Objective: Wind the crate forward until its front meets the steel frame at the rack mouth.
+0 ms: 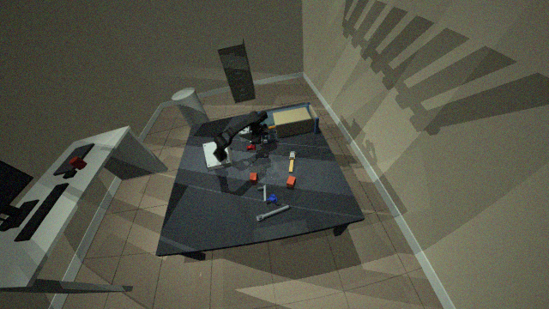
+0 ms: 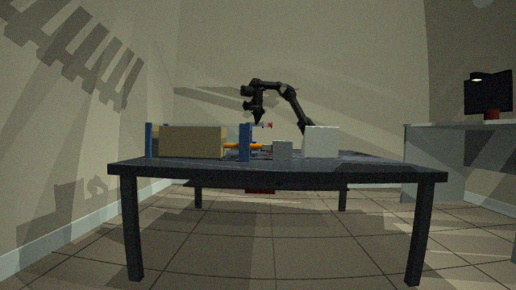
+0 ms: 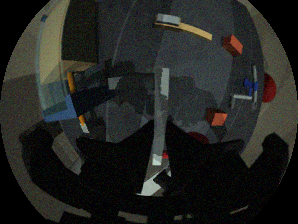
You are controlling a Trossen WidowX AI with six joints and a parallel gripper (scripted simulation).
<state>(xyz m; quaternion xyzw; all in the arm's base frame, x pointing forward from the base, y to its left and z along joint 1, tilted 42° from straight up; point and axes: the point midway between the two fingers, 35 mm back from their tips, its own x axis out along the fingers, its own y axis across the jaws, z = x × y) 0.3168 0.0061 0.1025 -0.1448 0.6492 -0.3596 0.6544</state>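
Now: gripper tip 2 cm past the crank arm. Also, from my gripper tip: red knob (6 cm behind, 2 cm to the right); blue frame (6 cm ahead, 27 cm to the left, 6 cm below); wooden-handled tool (20 cm ahead, 13 cm to the right, 15 cm below).
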